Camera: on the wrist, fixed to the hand. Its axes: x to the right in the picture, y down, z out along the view.
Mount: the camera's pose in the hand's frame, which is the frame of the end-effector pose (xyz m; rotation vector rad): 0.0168 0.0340 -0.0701 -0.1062 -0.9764 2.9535
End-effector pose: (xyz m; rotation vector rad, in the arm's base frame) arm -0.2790 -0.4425 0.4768 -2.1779 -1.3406 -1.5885
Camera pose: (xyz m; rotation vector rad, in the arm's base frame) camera -0.3032 -0.4926 0.5339 -1.5629 1.7622 0.6928
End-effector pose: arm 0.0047 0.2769 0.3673 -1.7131 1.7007 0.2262
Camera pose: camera -0.0491 0.2264 0.3975 1.8534 1.5447 1.6622
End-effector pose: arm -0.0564 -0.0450 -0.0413 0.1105 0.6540 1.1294
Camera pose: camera -0.1168 -0.0321 -0.0916 -1.0854 0.7906 -1.9177
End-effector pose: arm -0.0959 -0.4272 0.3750 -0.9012 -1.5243 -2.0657
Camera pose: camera -0.1028 -0.5036 0.3967 -1.8294 0.6202 0.6467
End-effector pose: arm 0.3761 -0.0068 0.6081 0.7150 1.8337 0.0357
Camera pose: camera 0.3272 0.0510 0.6331 1.9803 -1.2265 1.2458
